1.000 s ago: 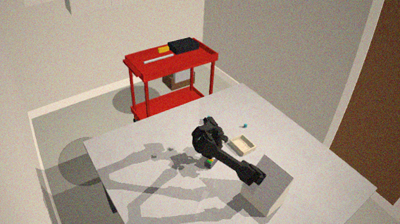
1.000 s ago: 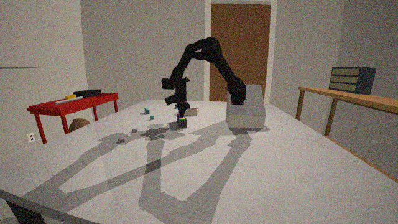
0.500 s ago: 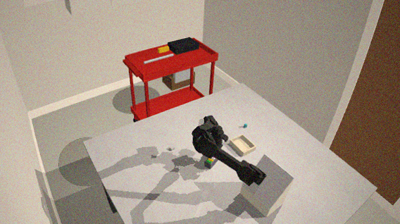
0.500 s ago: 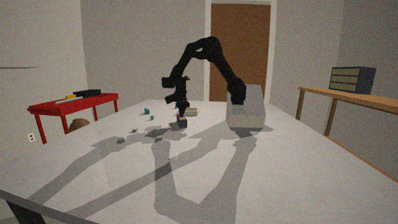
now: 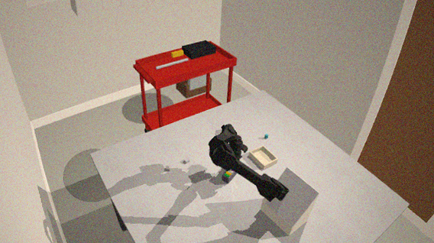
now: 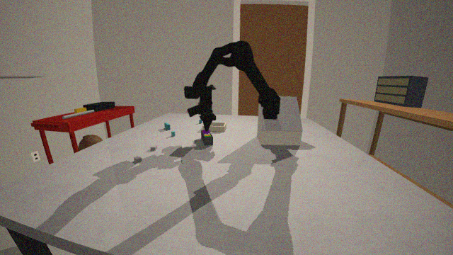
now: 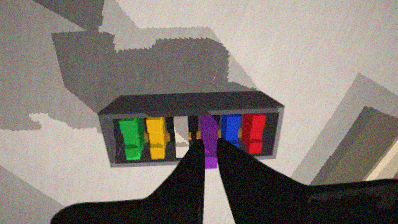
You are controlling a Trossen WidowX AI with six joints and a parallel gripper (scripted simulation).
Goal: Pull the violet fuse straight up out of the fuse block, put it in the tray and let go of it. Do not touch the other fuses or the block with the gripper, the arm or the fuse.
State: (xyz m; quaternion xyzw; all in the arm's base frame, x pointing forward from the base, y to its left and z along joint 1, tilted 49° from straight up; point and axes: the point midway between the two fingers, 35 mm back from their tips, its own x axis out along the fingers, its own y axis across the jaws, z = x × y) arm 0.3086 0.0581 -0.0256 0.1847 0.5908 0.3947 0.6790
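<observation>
Now: gripper tip 21 cm to the left of the shallow tan tray, 5 cm above it and 2 cm past it.
</observation>
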